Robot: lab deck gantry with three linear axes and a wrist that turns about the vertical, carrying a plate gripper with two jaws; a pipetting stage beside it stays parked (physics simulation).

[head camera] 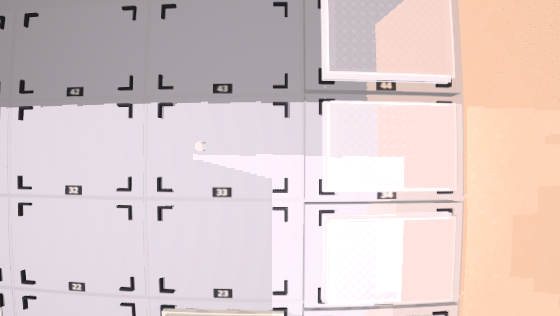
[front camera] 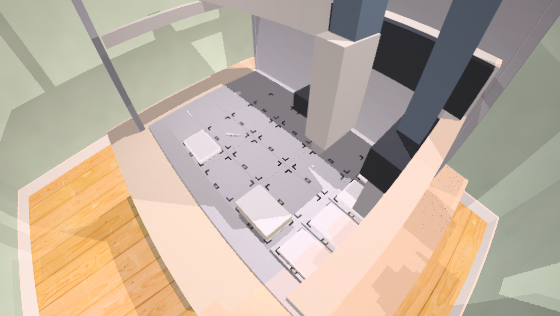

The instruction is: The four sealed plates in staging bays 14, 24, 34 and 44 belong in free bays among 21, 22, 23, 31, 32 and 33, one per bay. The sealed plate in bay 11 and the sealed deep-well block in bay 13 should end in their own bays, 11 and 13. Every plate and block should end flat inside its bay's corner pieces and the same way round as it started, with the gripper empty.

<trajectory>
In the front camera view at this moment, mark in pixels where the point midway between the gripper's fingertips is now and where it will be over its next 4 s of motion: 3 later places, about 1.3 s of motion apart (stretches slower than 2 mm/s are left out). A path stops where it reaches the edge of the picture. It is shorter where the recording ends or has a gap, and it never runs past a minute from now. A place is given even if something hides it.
My gripper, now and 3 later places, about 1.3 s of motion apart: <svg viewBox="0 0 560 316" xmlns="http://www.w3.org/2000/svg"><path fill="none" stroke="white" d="M373 196L392 157L395 156L387 171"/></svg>
</trajectory>
